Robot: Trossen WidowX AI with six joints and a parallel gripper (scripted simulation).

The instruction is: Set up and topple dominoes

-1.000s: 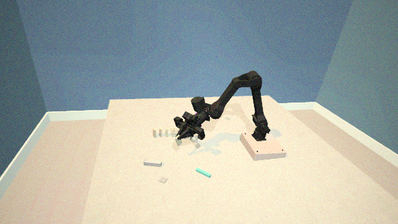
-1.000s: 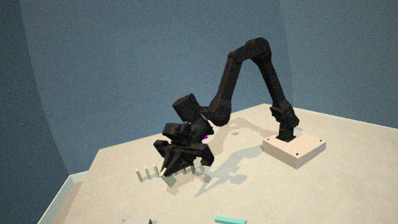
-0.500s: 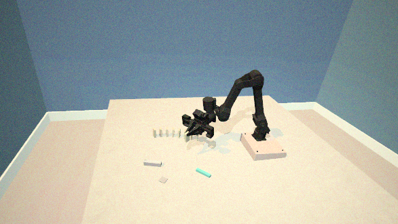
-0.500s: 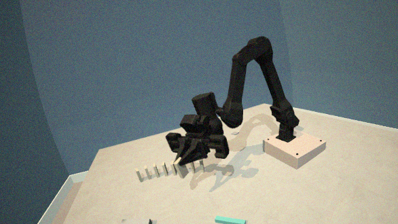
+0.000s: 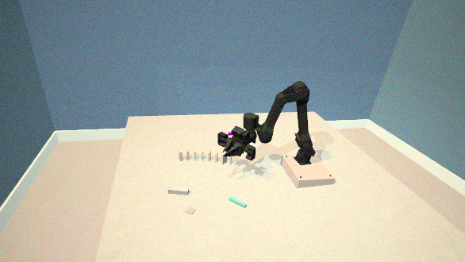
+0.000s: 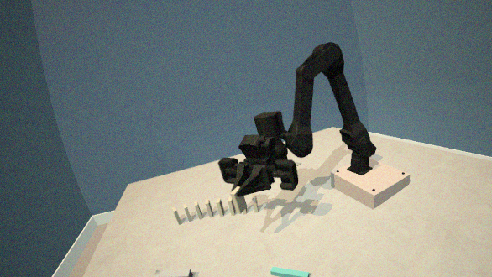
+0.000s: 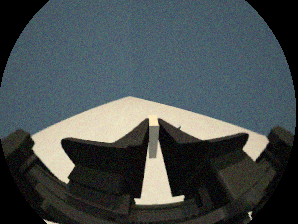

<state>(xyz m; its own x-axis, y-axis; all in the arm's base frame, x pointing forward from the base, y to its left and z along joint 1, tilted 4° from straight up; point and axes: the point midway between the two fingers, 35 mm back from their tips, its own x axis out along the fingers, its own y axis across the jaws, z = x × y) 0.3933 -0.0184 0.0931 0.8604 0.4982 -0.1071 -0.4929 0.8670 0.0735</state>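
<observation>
The grey block is 180 mm ahead of my gripper tip, 10 mm to the right of it and 150 mm below it. From my gripper tip the other things lie so: purple bar (240 mm behind, 400 mm to the right, 150 mm below); then teal bar (30 mm behind, 120 mm to the left, 150 mm below).
</observation>
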